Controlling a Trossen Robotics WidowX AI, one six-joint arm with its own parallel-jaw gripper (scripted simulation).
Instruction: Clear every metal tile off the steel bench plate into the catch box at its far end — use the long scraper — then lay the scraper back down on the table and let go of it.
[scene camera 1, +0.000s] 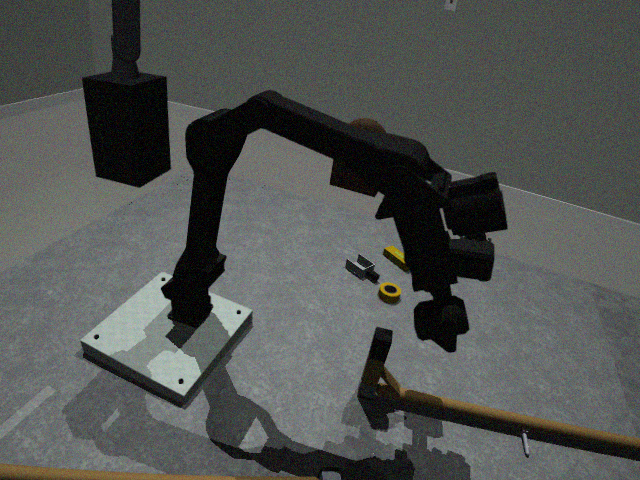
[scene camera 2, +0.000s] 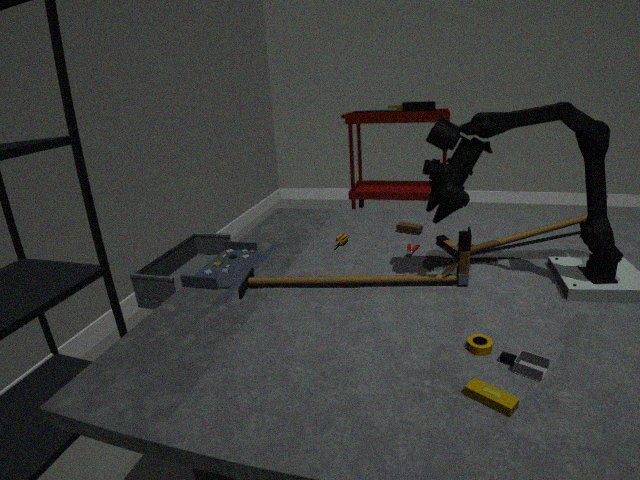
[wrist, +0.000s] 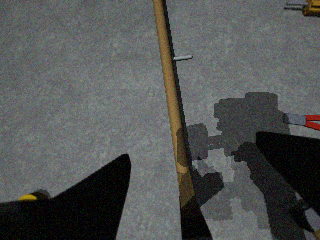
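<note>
My gripper (scene camera 1: 448, 328), (scene camera 2: 430, 216), (wrist: 191, 149) is open and holds nothing. A long scraper (scene camera 2: 462, 263) and a yellow level (scene camera 2: 486, 394) are also present. In the wrist view the yellow level is out of frame.
</note>
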